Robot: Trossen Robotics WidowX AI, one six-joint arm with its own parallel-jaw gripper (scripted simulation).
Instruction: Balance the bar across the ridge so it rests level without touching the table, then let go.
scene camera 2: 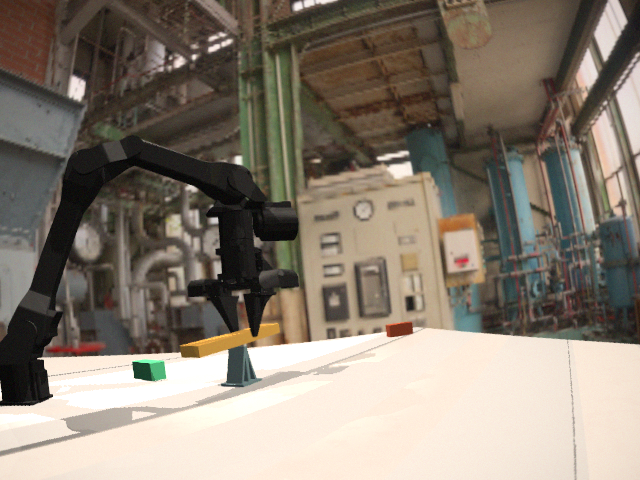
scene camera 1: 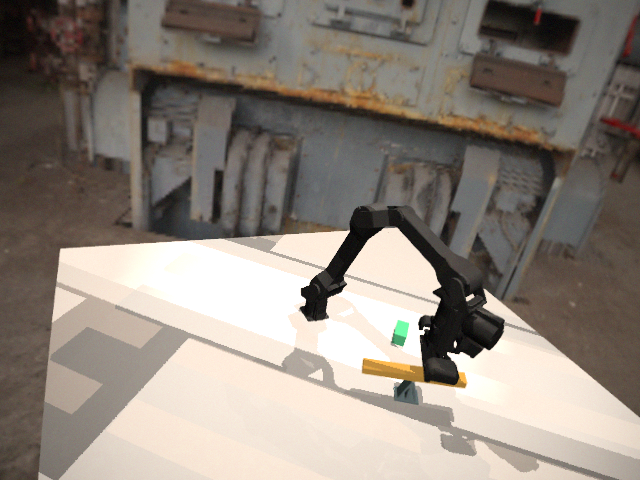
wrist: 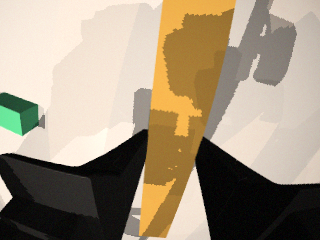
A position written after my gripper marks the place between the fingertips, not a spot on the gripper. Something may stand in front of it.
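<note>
My gripper (scene camera 2: 245, 337), (scene camera 1: 425, 375), (wrist: 172, 138), carrying a bar. Bar (scene camera 2: 204, 348), (scene camera 1: 408, 372), (wrist: 190, 54).
</note>
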